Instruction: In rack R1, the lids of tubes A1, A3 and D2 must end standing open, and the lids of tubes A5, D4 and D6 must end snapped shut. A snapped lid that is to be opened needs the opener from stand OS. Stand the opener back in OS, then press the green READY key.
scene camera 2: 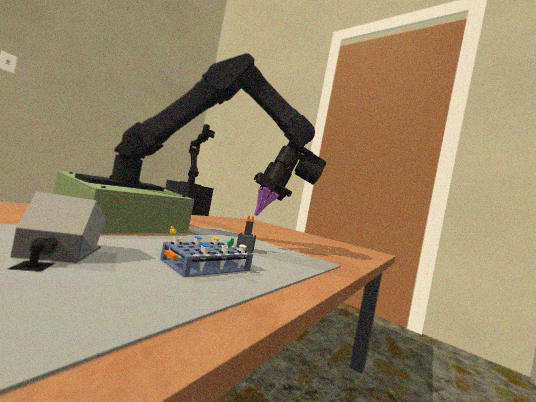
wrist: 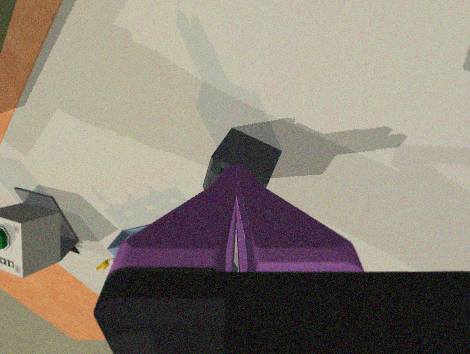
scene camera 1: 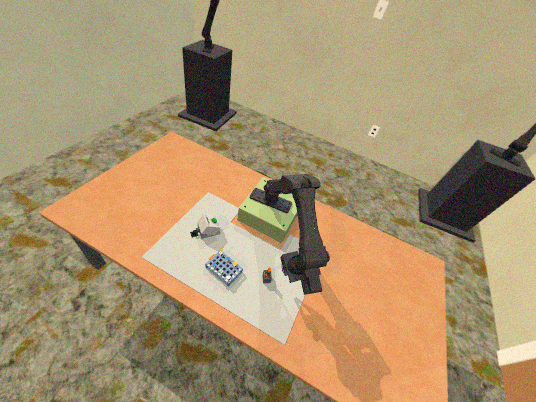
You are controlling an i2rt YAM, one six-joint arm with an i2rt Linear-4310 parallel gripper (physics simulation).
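Seen in the pictures: gripper, fingertip midpoint: [scene camera 2: 255,215] [wrist: 236,177] [scene camera 1: 283,270]; arm's base at its link origin: [scene camera 2: 124,185] [scene camera 1: 270,200].
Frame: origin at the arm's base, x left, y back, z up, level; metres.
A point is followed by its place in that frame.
My gripper [scene camera 2: 256,215] {x 0.180, y -0.306, z -0.014 m} [wrist: 236,177] {x 0.180, y -0.306, z -0.014 m} is shut and empty, its purple fingertips together just above the opener in scene camera 2. The opener [scene camera 1: 269,271] {x 0.132, y -0.332, z -0.020 m} [scene camera 2: 249,226] {x 0.127, y -0.329, z -0.039 m}, dark with orange prongs, stands upright in the dark stand OS [scene camera 1: 267,279] {x 0.137, y -0.343, z -0.067 m} [scene camera 2: 246,243] {x 0.118, y -0.335, z -0.079 m} [wrist: 248,150] {x 0.143, y -0.318, z -0.083 m}; the fingers hide it in the wrist view. The blue rack R1 [scene camera 1: 217,278] [scene camera 2: 186,267] {x -0.115, y -0.395, z -0.085 m} [wrist: 121,238] {x -0.089, y -0.317, z -0.088 m} holds several tubes with coloured and white lids. A yellow lid [scene camera 2: 172,230] {x -0.090, y -0.322, z -0.048 m} and a green lid [scene camera 2: 230,243] {x -0.044, y -0.410, z -0.051 m} stand up; cell names and other lid states are too small to tell. The green READY key [scene camera 1: 214,220] {x -0.180, y -0.216, z -0.029 m} [wrist: 2,238] {x -0.171, y -0.217, z -0.034 m} is on a grey box.
The grey box [scene camera 1: 209,228] {x -0.179, y -0.260, z -0.035 m} [scene camera 2: 59,215] {x -0.220, y -0.254, z -0.041 m} [wrist: 41,241] {x -0.171, y -0.251, z -0.057 m} stands on the pale mat [scene camera 1: 175,245] {x -0.280, y -0.366, z -0.100 m} [scene camera 2: 90,315] {x -0.248, y -0.426, z -0.099 m}, with a small black fixture [scene camera 1: 195,233] {x -0.241, y -0.275, z -0.098 m} [scene camera 2: 37,252] {x -0.244, y -0.283, z -0.082 m} beside it. The arm's green base [scene camera 1: 262,220] {x 0.010, y -0.120, z -0.014 m} [scene camera 2: 145,212] {x -0.006, y -0.119, z -0.052 m} stands behind the mat on the orange table [scene camera 1: 125,185] {x -0.694, y -0.194, z -0.103 m} [scene camera 2: 320,300] {x 0.002, y -0.560, z -0.102 m}.
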